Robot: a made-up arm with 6 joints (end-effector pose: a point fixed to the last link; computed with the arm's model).
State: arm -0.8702 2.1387 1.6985 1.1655 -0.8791 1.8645
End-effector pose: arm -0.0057 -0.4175 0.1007 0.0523 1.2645 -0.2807
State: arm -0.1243 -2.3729 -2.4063 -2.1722 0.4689 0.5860
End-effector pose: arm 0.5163 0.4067 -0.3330 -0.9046 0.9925 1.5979
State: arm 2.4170 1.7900 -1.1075 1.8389 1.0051 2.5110
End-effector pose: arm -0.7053 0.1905 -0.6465 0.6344 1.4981 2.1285
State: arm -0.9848 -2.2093 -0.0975 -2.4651 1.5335 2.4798
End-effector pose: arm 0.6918 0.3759 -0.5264 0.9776 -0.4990 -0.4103
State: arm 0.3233 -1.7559 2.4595 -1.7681 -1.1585 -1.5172
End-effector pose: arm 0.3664 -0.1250 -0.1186 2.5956 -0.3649 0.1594
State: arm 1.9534 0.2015 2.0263 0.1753 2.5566 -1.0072
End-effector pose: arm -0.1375 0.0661 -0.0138 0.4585 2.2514 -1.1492
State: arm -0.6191 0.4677 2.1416 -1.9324 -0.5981 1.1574
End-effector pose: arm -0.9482 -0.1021 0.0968 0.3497 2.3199 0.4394
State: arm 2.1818 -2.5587 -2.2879 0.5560 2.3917 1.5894
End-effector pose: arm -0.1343 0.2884 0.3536 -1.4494 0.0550 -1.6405
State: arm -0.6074 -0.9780 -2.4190 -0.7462 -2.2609 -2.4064
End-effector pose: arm -0.3302 0.0872 -0.0967 -0.8856 0.2908 1.1021
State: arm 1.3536 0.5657 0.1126 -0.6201 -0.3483 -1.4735
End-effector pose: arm -0.1334 0.1987 0.4901 -0.0604 -0.5590 -0.3365
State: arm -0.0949 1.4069 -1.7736 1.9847 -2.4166 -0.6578
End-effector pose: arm -0.4490 -0.1748 0.6668 2.1418 1.1645 0.2666
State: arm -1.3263 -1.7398 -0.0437 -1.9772 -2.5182 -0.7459
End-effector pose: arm 0.1929 0.3694 -0.0877 -1.2551 -0.6341 -2.5237
